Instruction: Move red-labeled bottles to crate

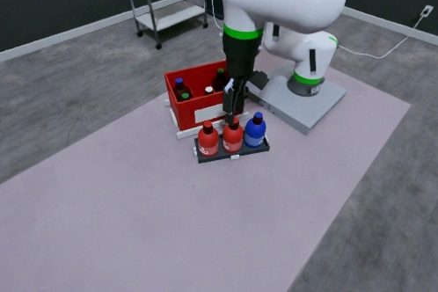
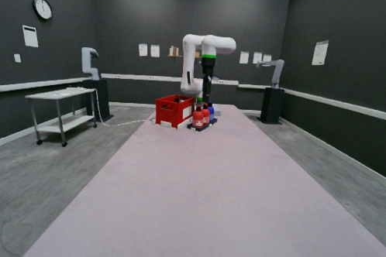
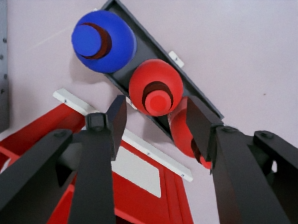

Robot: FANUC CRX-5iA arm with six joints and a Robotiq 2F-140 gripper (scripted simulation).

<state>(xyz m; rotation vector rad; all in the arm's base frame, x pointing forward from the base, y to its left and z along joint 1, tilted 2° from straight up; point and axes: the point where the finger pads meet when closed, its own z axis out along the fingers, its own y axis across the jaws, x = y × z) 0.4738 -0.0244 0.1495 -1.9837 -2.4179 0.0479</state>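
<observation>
Right now the blue bottle is 12 cm below my hand, 8 cm behind it and 5 cm to the left of it. The rest, counted from my hand: red crate 21 cm to the right, 12 cm below, 6 cm behind; then red bottle 12 cm below, 8 cm ahead, 5 cm to the right; then dark tray 19 cm below.
</observation>
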